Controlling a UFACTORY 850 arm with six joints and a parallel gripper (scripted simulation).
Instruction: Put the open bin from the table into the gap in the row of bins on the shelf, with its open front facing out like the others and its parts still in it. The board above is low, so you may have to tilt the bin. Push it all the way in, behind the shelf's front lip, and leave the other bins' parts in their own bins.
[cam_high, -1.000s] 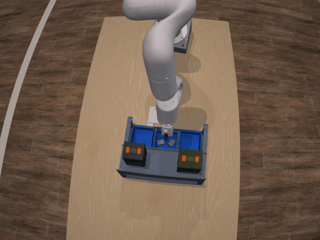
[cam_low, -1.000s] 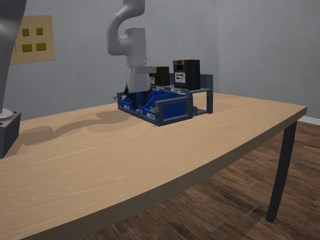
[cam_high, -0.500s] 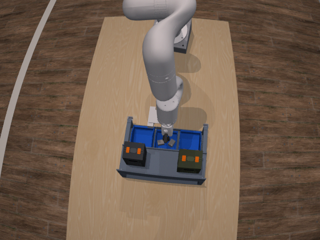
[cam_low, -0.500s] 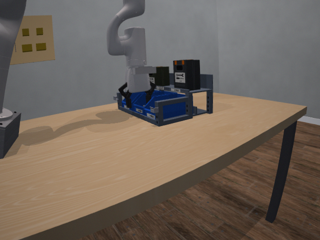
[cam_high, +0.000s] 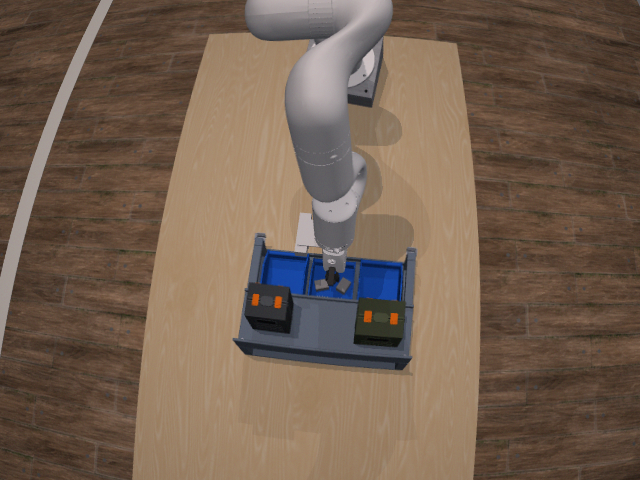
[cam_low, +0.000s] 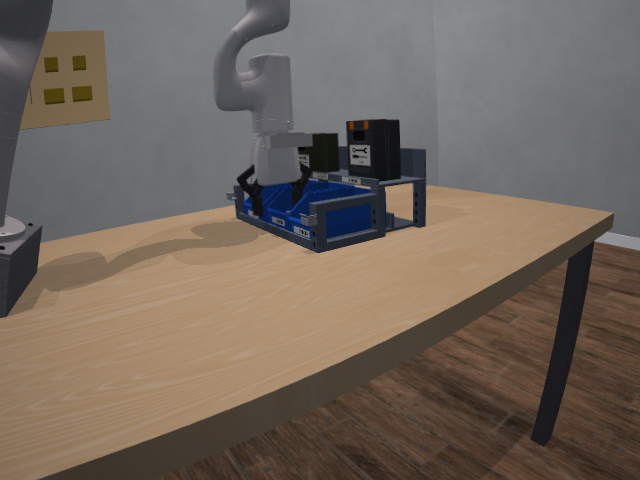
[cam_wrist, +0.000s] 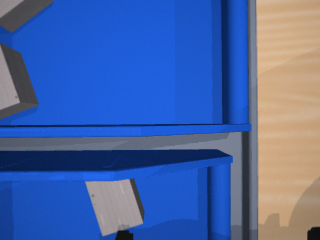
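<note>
My gripper is now 100 mm short of the grey shelf, 20 mm to the left of it and 20 mm below it. From my hand the other things lie so: dark green tool case: 180 mm ahead, 80 mm to the left, 100 mm above; black tool case: 140 mm ahead, 140 mm to the right, 110 mm above.
</note>
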